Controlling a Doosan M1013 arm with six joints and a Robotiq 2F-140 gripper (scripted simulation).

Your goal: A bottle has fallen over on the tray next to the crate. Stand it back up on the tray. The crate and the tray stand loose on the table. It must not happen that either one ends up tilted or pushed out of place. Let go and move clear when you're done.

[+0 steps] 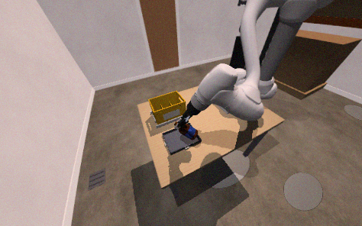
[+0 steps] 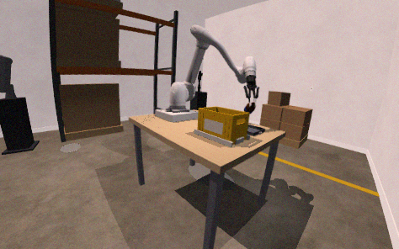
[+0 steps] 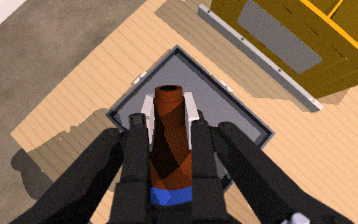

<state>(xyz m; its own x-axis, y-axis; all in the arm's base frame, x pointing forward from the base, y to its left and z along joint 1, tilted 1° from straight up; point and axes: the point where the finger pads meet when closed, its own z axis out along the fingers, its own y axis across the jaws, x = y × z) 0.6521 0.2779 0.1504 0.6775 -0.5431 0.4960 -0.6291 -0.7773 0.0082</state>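
The brown bottle lies 40 mm below my hand, 30 mm behind it and 20 mm to the left of it. Also, from my hand: yellow crate 320 mm to the right, 130 mm below, 10 mm ahead; then dark grey tray 210 mm below, 30 mm to the right, 10 mm behind.
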